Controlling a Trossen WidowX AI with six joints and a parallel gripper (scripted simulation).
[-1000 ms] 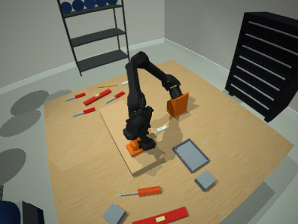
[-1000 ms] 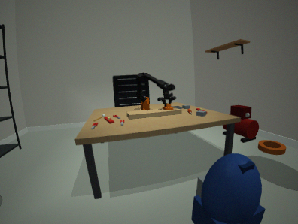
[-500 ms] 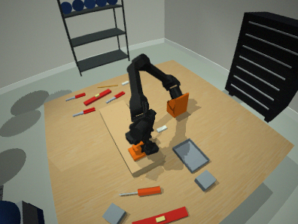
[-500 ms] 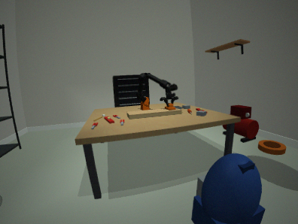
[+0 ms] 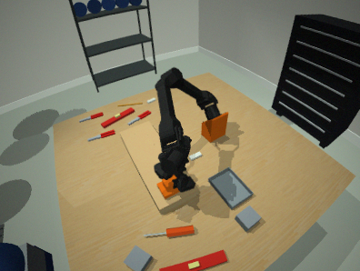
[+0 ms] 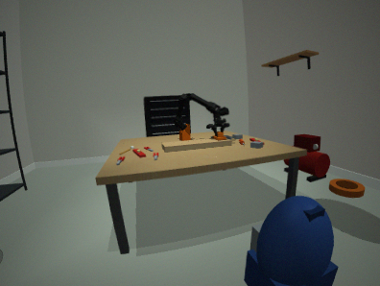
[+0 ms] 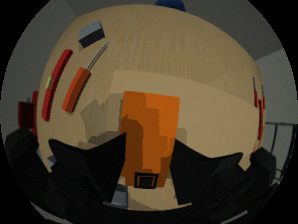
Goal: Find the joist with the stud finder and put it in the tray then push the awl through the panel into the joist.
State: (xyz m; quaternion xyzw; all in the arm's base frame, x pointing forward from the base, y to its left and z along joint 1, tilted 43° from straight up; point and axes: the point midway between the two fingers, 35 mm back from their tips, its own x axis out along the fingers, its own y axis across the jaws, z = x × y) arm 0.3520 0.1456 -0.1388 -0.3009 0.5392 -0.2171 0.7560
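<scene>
My gripper tip is 40 mm past the indicator window and 30 mm below it. Also, from my gripper tip: orange stud finder: 20 mm behind, 20 mm above; then grey tray: 220 mm behind, 120 mm to the left, 50 mm below; then awl: 180 mm behind, 310 mm to the right, 60 mm below.
</scene>
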